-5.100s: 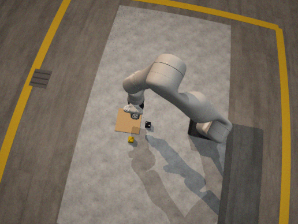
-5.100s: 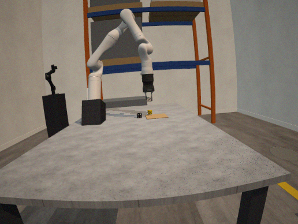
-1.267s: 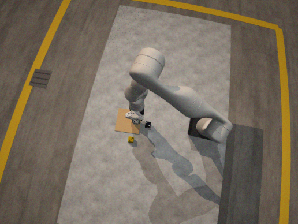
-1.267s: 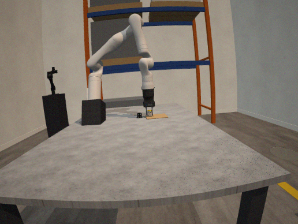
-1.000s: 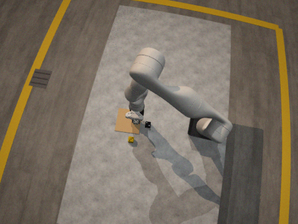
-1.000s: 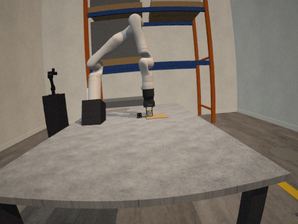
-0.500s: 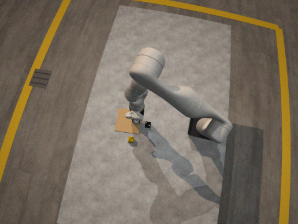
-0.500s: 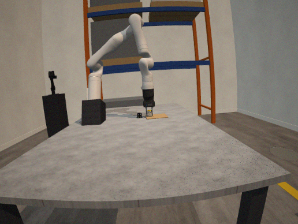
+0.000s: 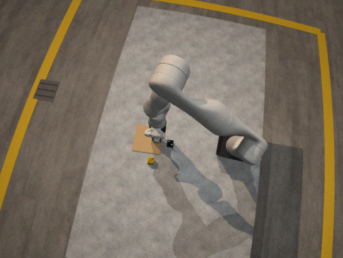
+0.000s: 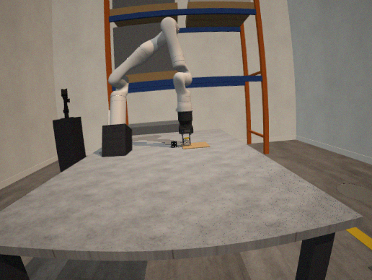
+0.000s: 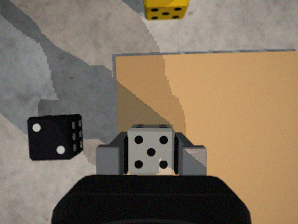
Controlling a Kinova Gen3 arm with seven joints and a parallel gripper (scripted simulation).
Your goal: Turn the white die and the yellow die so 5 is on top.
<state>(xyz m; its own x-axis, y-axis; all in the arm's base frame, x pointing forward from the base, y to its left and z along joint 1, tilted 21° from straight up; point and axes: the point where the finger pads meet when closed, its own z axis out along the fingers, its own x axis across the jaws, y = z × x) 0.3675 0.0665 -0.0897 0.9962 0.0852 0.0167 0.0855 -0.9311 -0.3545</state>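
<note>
The white die is right at my hand. Also, from my hand: tan mat: 4 cm ahead, 3 cm below; black die: 7 cm behind, 1 cm below; yellow die: 11 cm to the left, 1 cm below.
</note>
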